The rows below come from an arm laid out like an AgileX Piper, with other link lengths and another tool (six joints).
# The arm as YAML. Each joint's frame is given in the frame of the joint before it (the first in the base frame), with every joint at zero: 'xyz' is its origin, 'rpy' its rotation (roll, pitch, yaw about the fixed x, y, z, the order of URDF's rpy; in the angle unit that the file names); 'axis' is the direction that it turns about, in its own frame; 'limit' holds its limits. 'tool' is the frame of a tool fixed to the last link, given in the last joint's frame.
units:
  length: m
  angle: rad
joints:
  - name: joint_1
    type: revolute
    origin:
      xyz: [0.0, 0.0, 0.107]
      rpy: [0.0, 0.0, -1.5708]
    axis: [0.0, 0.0, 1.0]
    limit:
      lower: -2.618
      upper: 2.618
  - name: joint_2
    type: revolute
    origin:
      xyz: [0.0, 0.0, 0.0]
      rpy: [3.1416, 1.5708, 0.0]
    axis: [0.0, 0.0, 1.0]
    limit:
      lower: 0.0
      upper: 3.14
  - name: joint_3
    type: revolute
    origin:
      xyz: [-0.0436, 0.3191, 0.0]
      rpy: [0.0, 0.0, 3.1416]
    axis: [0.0, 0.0, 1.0]
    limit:
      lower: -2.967
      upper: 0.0
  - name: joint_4
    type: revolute
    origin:
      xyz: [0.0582, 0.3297, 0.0]
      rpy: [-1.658, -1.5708, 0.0]
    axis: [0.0, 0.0, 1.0]
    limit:
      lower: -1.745
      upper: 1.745
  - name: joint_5
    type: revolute
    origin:
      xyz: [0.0, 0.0, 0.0]
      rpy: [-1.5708, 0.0, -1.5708]
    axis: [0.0, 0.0, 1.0]
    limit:
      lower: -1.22
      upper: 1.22
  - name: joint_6
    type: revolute
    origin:
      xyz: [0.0, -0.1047, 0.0]
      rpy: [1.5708, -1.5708, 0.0]
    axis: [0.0, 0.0, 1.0]
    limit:
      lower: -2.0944
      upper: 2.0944
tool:
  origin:
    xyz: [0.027, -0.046, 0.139]
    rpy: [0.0, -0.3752, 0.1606]
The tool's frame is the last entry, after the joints.
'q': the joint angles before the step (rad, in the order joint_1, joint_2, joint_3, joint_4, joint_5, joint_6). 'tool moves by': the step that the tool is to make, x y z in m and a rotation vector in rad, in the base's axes. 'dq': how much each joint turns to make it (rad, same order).
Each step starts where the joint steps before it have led.
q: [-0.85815, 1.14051, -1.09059, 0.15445, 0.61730, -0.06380]
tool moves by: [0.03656, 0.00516, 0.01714, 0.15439, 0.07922, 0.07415]
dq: [0.03995, 0.19112, -0.28070, 0.03262, 0.25873, 0.01991]
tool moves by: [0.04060, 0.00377, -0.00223, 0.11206, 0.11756, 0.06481]
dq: [0.07245, 0.21179, -0.27074, -0.03398, 0.21700, 0.05300]
